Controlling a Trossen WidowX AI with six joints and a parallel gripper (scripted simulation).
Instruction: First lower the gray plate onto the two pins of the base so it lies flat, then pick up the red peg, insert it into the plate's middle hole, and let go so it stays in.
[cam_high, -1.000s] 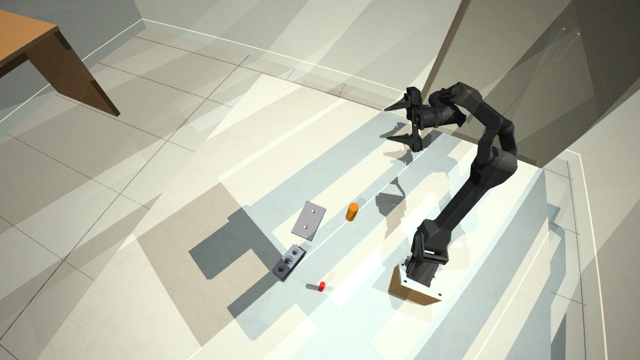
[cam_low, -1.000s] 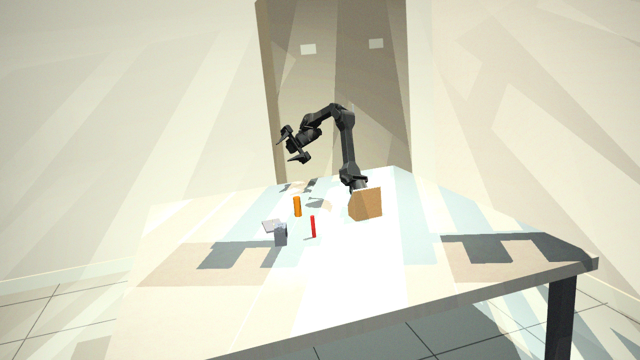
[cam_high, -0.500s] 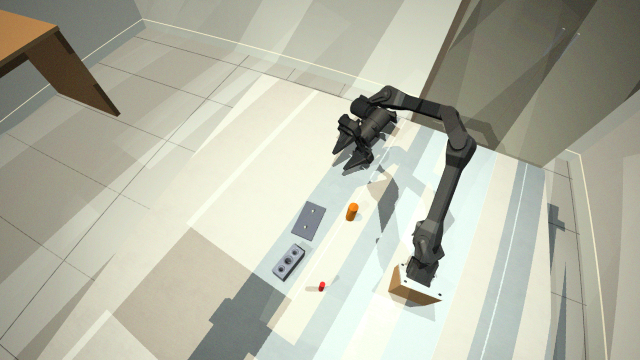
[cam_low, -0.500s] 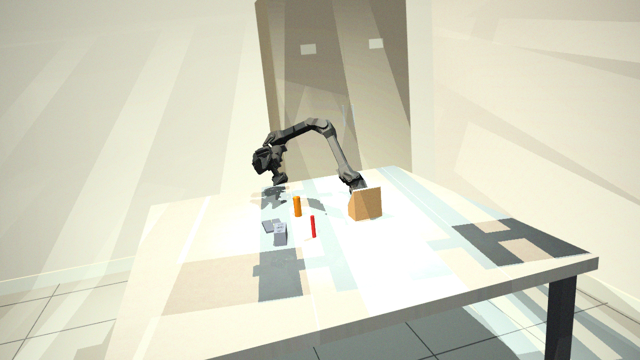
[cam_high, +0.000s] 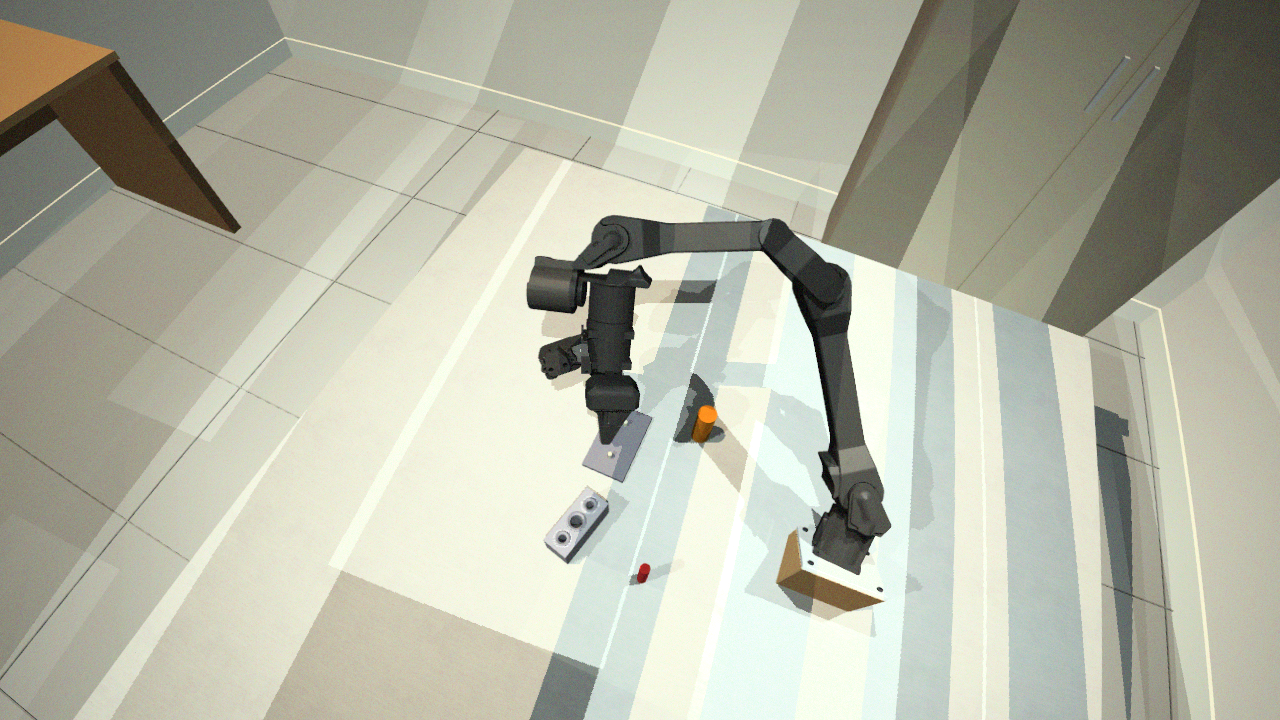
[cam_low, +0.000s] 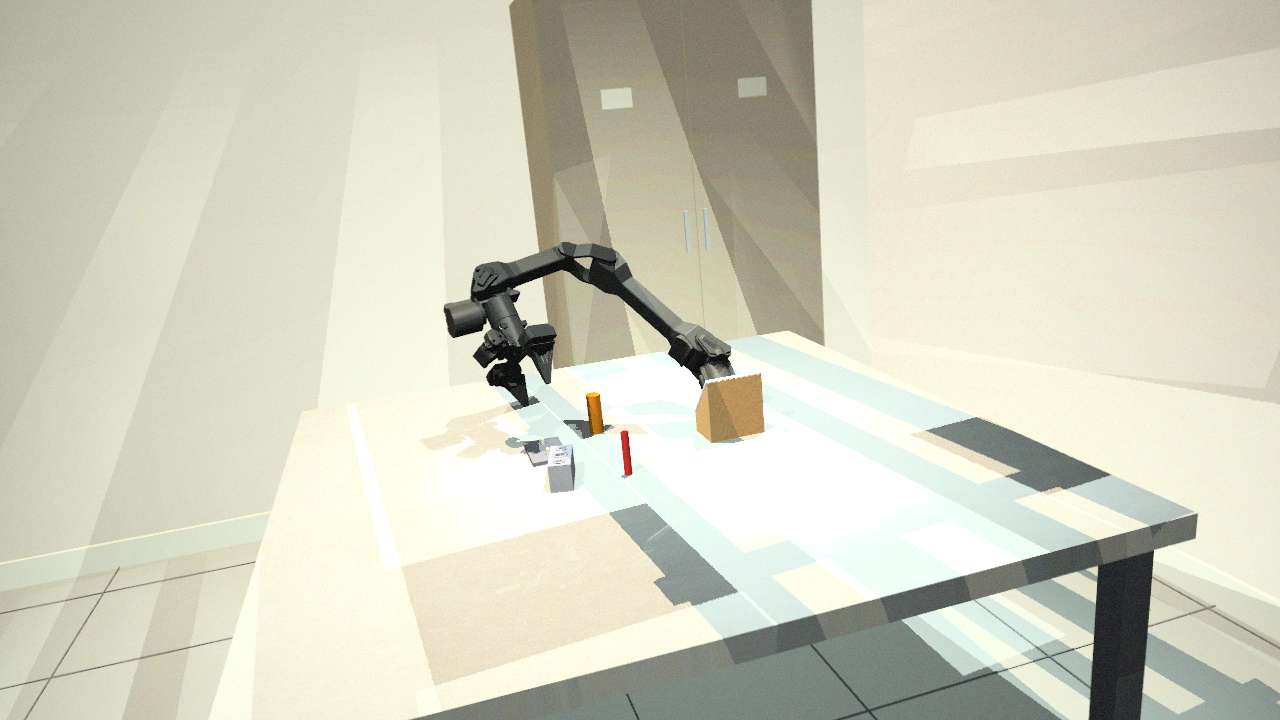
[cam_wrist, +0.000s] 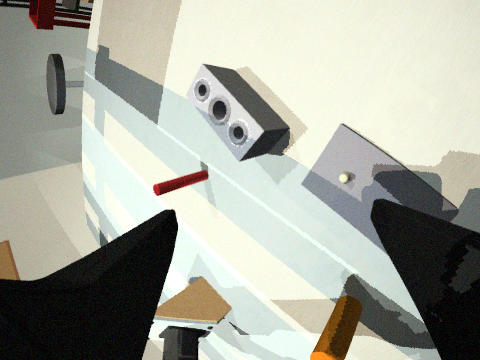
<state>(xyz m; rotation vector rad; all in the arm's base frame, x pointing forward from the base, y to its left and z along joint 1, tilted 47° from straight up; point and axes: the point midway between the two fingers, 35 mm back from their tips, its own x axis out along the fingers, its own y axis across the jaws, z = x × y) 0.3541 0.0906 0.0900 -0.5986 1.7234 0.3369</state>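
My gripper tip is 20 mm past the gray plate, 110 mm to the right of it and 90 mm above it. Also, from my gripper tip: base 40 mm to the right, 120 mm below; then red peg 140 mm behind, 130 mm to the left, 90 mm below; then orange cylinder 110 mm behind, 120 mm to the right, 90 mm below.
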